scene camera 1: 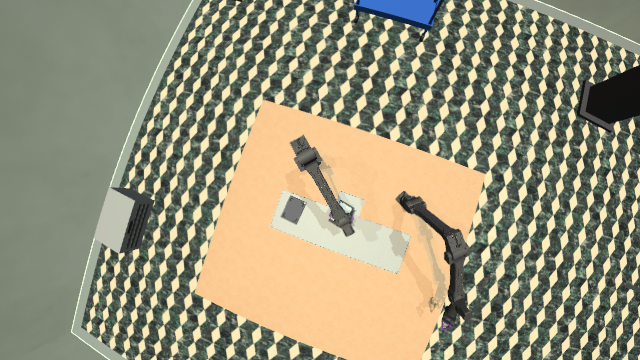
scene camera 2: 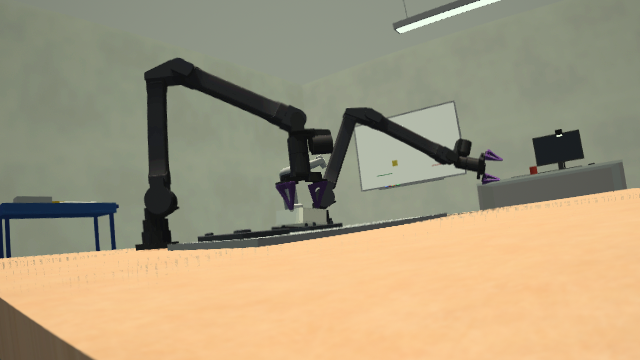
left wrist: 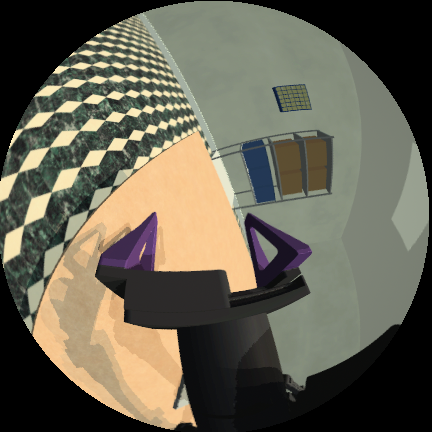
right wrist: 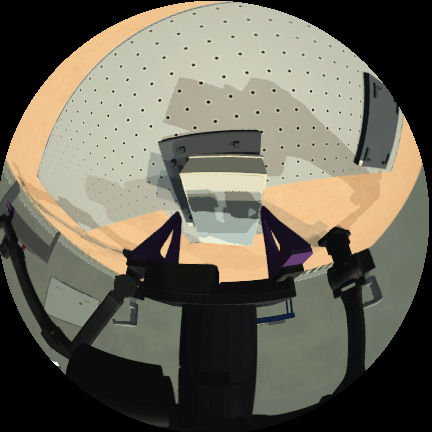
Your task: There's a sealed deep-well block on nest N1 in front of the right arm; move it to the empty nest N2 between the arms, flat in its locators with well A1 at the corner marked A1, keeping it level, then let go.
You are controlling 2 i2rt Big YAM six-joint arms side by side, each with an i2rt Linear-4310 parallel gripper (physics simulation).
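Frame: origin at the left arm's base, x ahead, y left, z up, level; metres.
Seen in the pictures: left gripper, fingertip midpoint: [scene camera 1: 444, 324] [scene camera 2: 501, 169] [left wrist: 202, 216]; right gripper, fingertip midpoint: [right wrist: 219, 211]; left arm's base at its link origin: [scene camera 1: 405, 201]; right arm's base at its link origin: [scene camera 2: 157, 248] [right wrist: 333, 235].
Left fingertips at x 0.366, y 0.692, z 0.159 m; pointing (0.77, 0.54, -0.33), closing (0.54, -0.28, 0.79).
Offsets run from my left fingertips to a thing's top centre. Level surfaces: height alone.
The pale sealed block @[dx +0.010, dy -0.931, dz -0.081 m] [scene camera 1: 345, 206] [scene camera 2: 310, 216] [right wrist: 225, 182] is on nest N2 @[dx +0.012, dy -0.915, dz -0.124 m] [right wrist: 210, 141] between the arms and looks level in scene camera 2. Its well A1 corner cannot be made out. Dark nest N1 @[dx +0.234, dy -1.159, dz -0.128 m] [scene camera 1: 293, 210] [right wrist: 382, 120], in front of the right arm, is empty. My right gripper [scene camera 2: 302, 206] [right wrist: 219, 211] is open, pointing down over the block, its tips near the height of the block's top and apart on either side in the right wrist view. My left gripper [scene camera 1: 446, 327] [scene camera 2: 500, 169] [left wrist: 202, 216] is open and empty, held out far from both nests.
A perforated board @[dz -0.146 m] [scene camera 1: 370, 245] [right wrist: 205, 50] lies under both nests on the wooden table @[dz -0.159 m] [scene camera 1: 260, 270] [scene camera 2: 320, 300]. The left arm's base [scene camera 1: 404, 197] stands to the right of the block in scene camera 1. A blue cart [scene camera 1: 400, 11] stands beyond the table.
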